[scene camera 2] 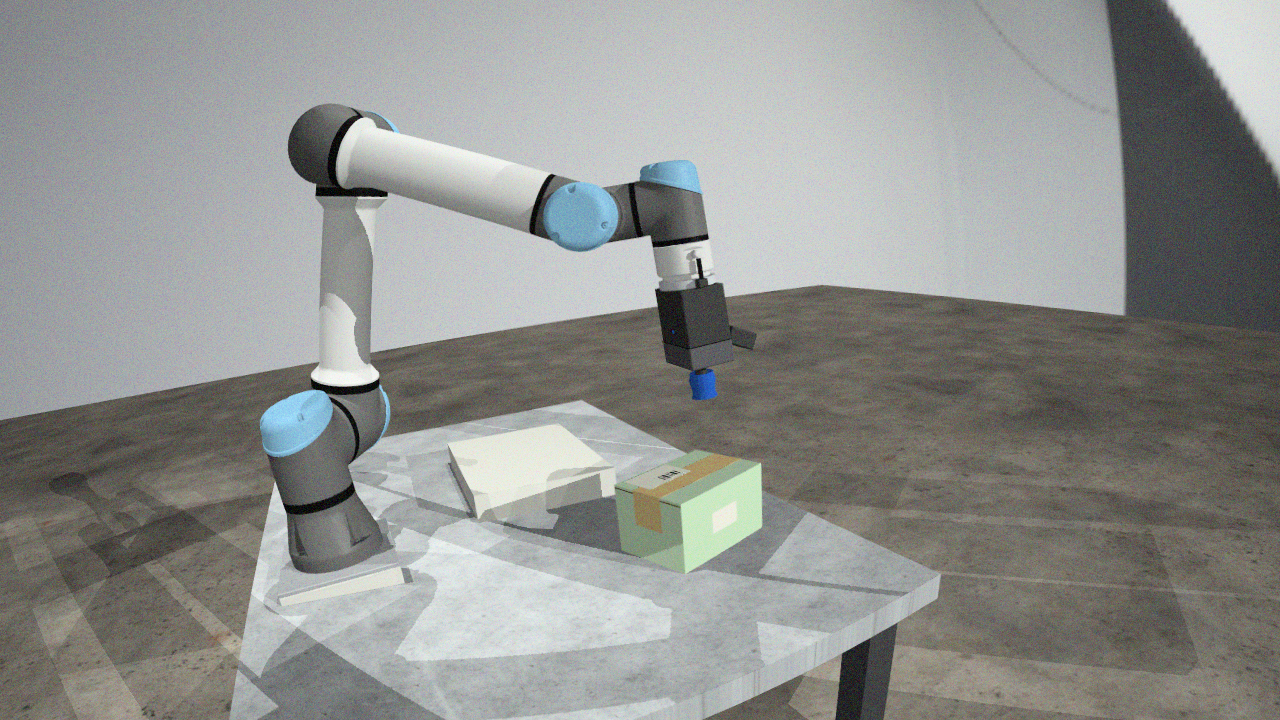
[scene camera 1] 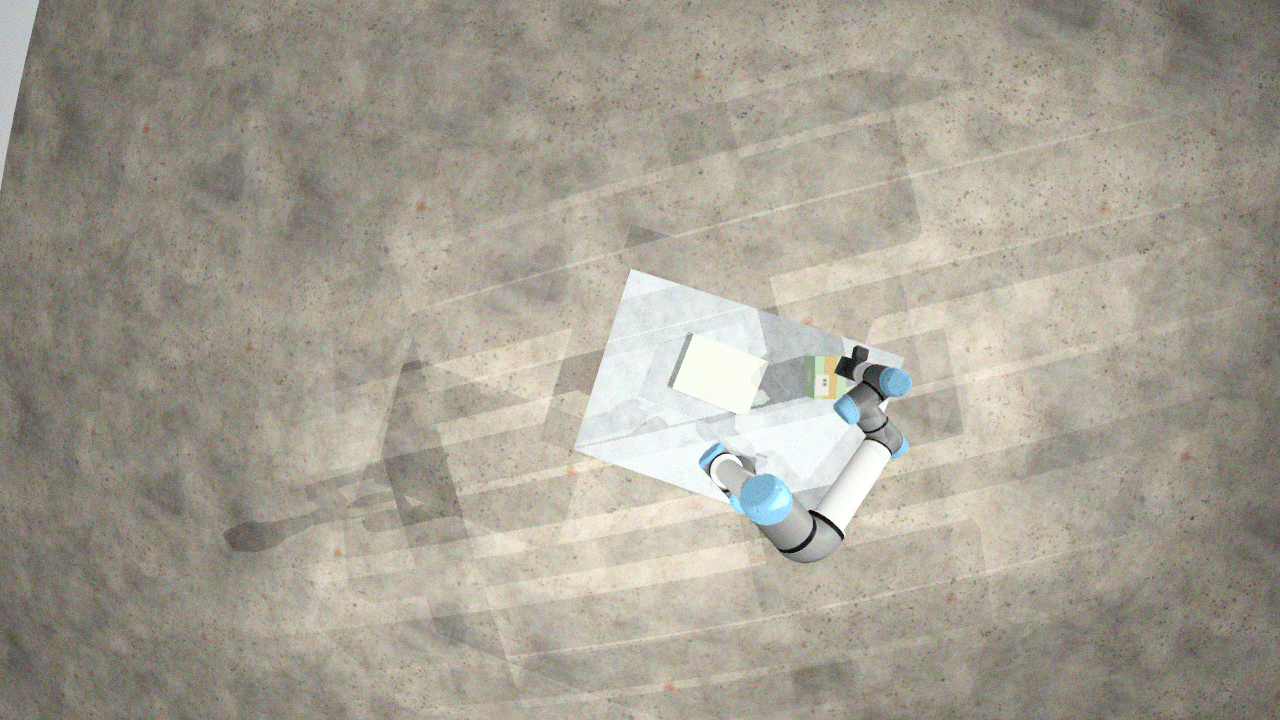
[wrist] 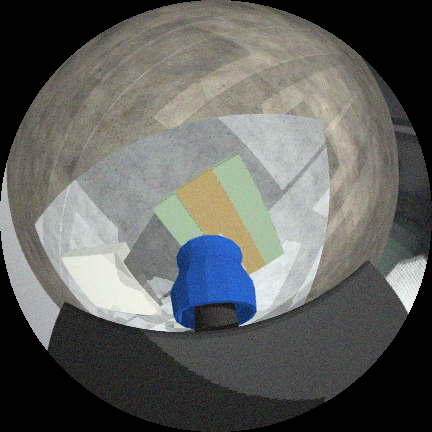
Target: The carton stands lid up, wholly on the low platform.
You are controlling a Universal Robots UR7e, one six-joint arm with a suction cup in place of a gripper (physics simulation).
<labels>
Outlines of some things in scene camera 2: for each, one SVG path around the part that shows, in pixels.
A pale green carton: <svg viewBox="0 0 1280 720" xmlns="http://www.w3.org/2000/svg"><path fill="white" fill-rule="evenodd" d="M761 463L695 450L615 484L621 550L686 574L762 527Z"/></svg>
A low cream platform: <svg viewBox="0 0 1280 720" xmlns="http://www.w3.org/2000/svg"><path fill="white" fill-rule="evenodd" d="M615 467L559 423L447 443L451 466L479 523L615 495Z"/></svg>
</labels>
